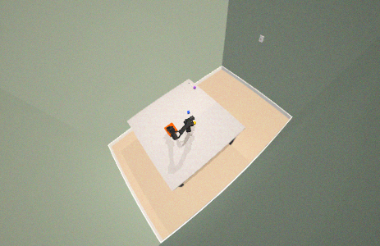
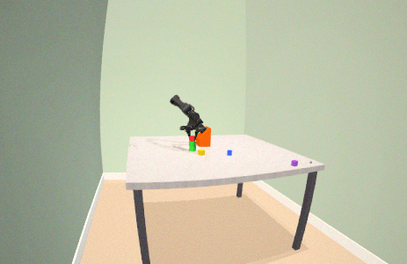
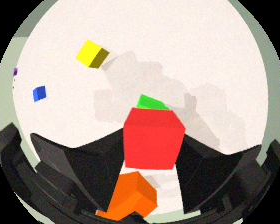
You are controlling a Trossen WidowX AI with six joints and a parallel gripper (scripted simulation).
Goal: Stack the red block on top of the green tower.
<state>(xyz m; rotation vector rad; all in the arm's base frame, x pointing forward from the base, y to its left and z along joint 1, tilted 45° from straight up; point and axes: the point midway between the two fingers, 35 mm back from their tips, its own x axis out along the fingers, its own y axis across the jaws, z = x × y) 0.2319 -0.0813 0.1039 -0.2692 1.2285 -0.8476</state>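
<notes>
Now: the red block 10 mm above my gripper tip. From my gripper tip the other things lie so: blue block 250 mm to the left, 150 mm ahead, 70 mm below; then yellow block 120 mm ahead, 70 mm below, 50 mm to the left; then purple block 610 mm to the left, 500 mm ahead, 70 mm below.
</notes>
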